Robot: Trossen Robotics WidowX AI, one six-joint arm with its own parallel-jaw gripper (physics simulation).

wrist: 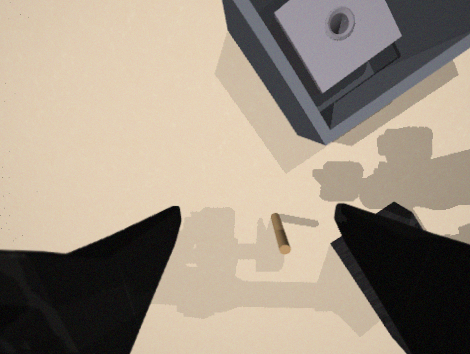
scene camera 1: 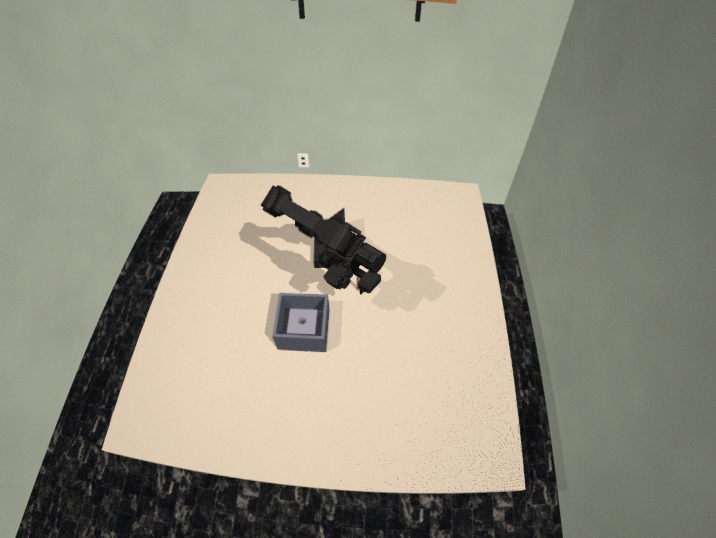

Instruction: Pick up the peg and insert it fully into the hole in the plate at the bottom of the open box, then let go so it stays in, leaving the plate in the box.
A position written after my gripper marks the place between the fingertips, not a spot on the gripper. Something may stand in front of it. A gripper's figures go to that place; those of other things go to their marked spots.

Scene:
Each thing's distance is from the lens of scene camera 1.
my gripper [scene camera 1: 349, 286]: 115 cm
blue-grey box [scene camera 1: 286, 301]: 127 cm

